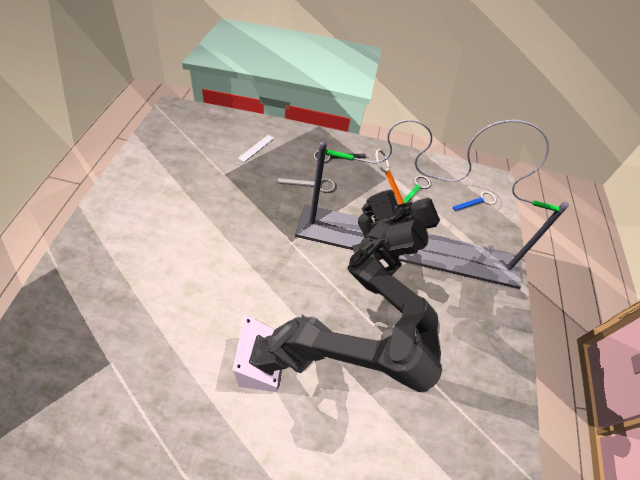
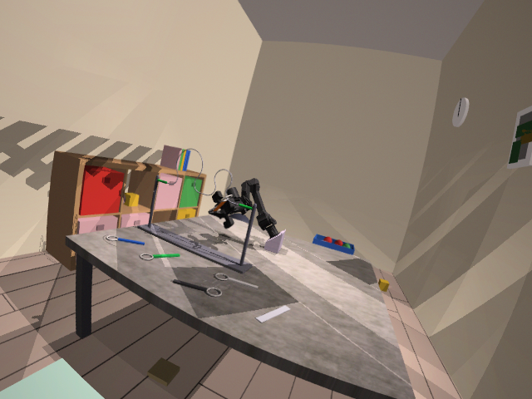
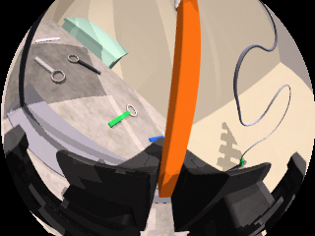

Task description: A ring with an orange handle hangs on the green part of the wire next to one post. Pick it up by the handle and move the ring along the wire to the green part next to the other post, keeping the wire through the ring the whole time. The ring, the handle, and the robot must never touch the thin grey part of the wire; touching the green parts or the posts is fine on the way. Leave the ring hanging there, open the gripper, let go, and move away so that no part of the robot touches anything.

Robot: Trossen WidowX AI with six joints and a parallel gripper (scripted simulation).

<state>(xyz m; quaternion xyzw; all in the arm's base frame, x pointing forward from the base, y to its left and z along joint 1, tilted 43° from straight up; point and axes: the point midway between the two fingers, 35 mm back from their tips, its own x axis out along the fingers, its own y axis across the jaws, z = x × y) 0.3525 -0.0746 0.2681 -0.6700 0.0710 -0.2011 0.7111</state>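
Right now the ring with orange handle is 7 cm to the left of my gripper tip and 6 cm above it. Also, from my gripper tip: flat white strip (28 cm ahead, 46 cm to the left, 19 cm below).
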